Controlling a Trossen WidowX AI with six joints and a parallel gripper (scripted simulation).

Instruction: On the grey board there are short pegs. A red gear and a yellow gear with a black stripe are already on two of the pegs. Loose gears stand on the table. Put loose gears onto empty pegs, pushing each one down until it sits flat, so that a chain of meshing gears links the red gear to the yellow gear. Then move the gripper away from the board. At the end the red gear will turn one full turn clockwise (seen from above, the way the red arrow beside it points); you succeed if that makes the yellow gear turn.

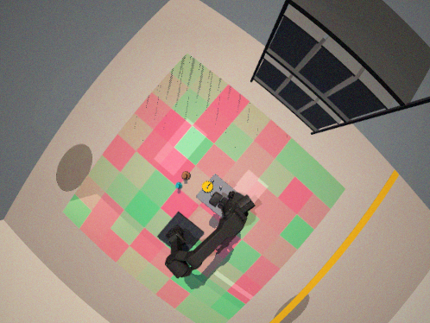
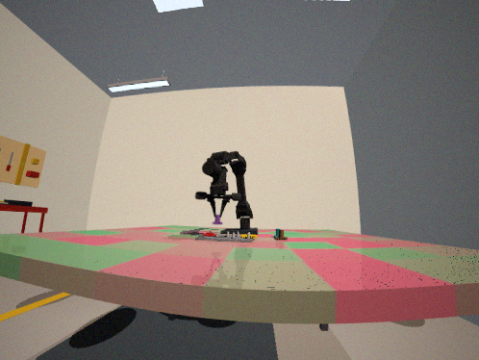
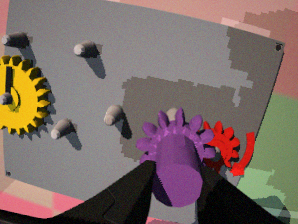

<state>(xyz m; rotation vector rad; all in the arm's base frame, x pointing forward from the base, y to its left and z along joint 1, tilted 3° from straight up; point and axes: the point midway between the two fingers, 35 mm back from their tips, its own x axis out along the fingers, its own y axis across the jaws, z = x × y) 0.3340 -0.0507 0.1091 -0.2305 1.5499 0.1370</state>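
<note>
The red gear is 7 cm below my gripper tip, 3 cm to the right of it and 1 cm behind it. Round my gripper tip: purple gear 1 cm below; then red arrow 8 cm below, 6 cm to the right, 1 cm behind; then yellow gear 13 cm to the left, 7 cm below, 3 cm behind.
</note>
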